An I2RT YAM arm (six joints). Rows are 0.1 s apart.
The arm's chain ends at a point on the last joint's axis. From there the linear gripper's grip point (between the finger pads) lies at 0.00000 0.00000 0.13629 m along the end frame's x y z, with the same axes.
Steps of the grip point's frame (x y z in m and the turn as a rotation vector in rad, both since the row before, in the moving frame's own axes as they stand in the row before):
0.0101, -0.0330, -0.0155, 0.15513, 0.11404, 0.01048
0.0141, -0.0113, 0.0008, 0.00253, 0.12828, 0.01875
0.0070, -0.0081, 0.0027, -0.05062, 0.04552, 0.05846
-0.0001, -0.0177, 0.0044, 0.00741, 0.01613, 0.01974
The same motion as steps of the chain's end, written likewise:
-0.0055, -0.0121, -0.0130, 0.15513, 0.11404, 0.01048
-0.0033, -0.0111, 0.0019, 0.00253, 0.12828, 0.01875
0.0010, -0.0152, 0.0030, -0.05062, 0.04552, 0.05846
-0.0023, -0.0167, 0.0044, 0.00741, 0.01613, 0.01974

